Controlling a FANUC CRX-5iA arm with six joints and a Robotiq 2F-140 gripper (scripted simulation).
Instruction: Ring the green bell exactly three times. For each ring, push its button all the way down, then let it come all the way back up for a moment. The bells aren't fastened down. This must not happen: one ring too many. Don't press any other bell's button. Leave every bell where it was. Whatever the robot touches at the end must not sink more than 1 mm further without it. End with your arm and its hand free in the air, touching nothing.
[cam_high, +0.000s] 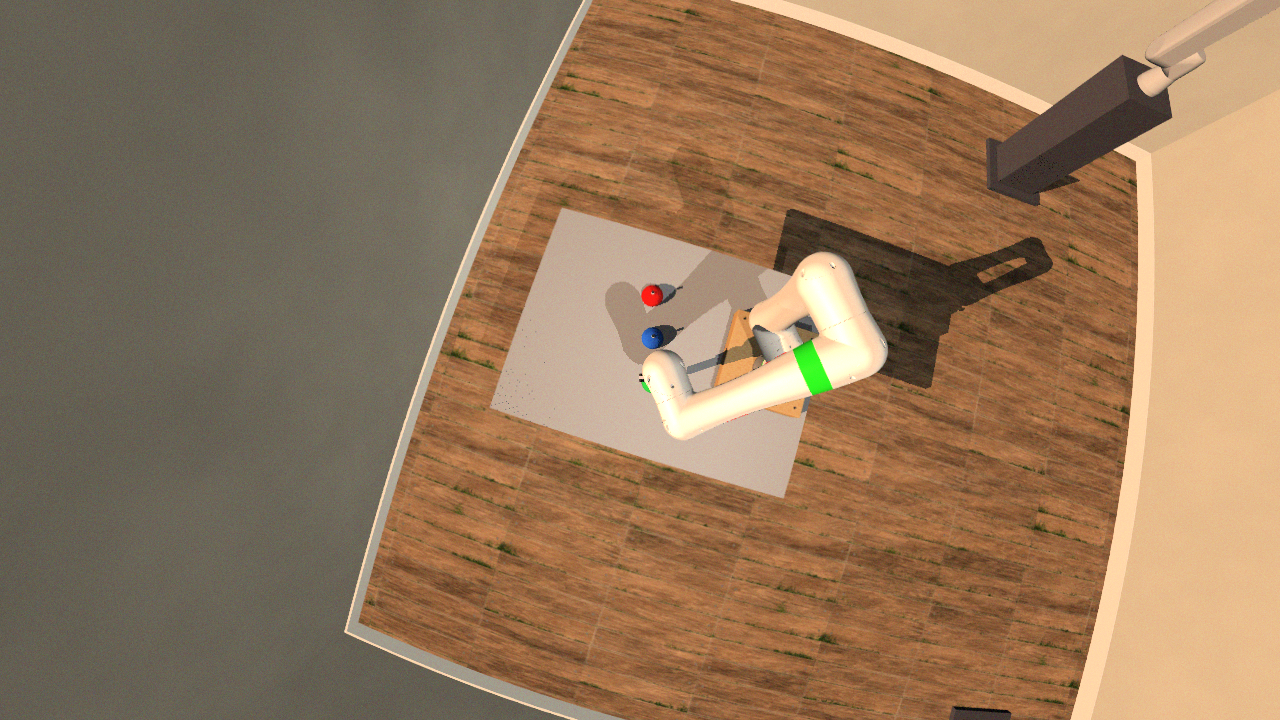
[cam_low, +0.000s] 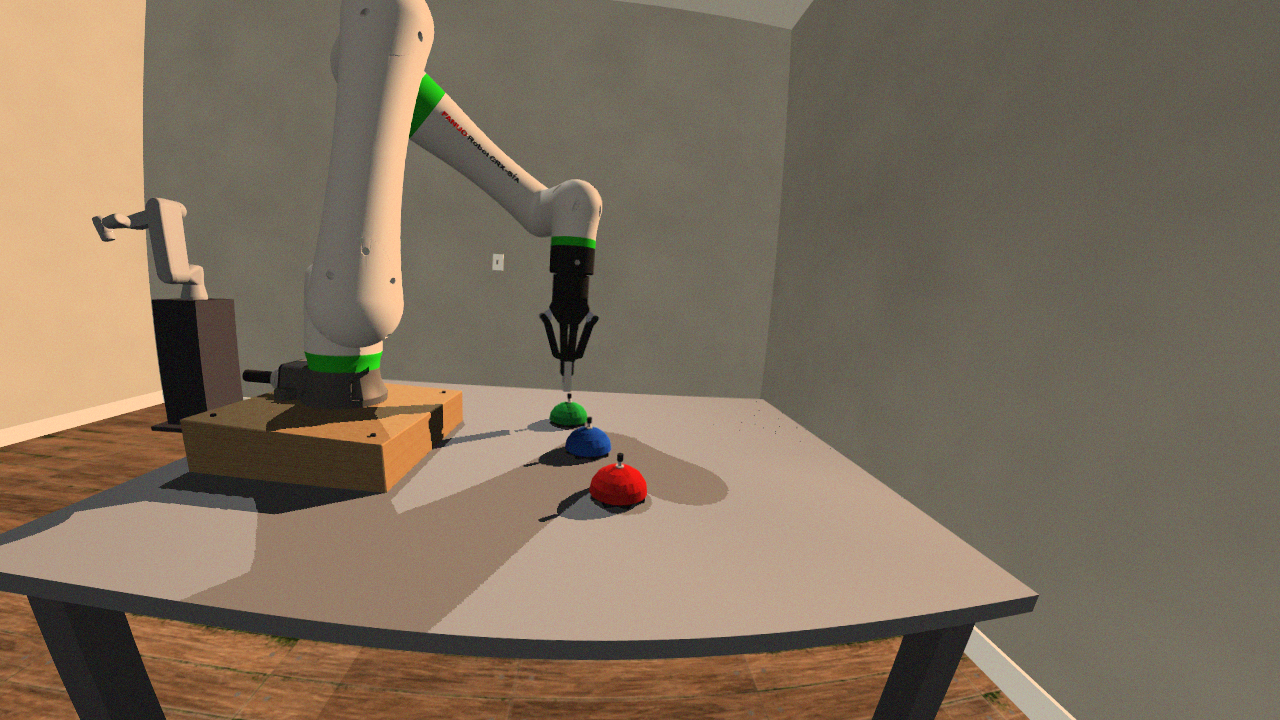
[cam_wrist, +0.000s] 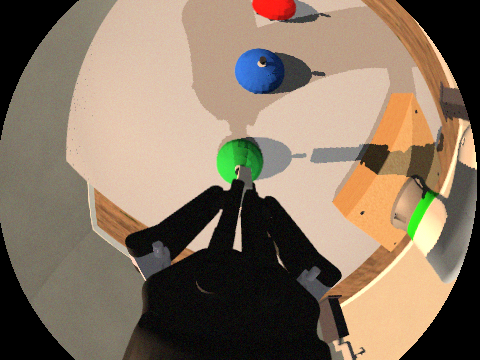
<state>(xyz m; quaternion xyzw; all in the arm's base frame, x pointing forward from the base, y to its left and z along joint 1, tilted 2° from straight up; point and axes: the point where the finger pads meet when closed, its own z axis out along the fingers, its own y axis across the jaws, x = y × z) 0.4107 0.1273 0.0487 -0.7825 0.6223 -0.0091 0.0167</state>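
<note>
My gripper is now 7 cm above the green bell and 1 cm short of it. Also, from my hand: blue bell (16 cm to the right, 7 cm below, 5 cm ahead); then red bell (32 cm to the right, 8 cm ahead, 7 cm below).
</note>
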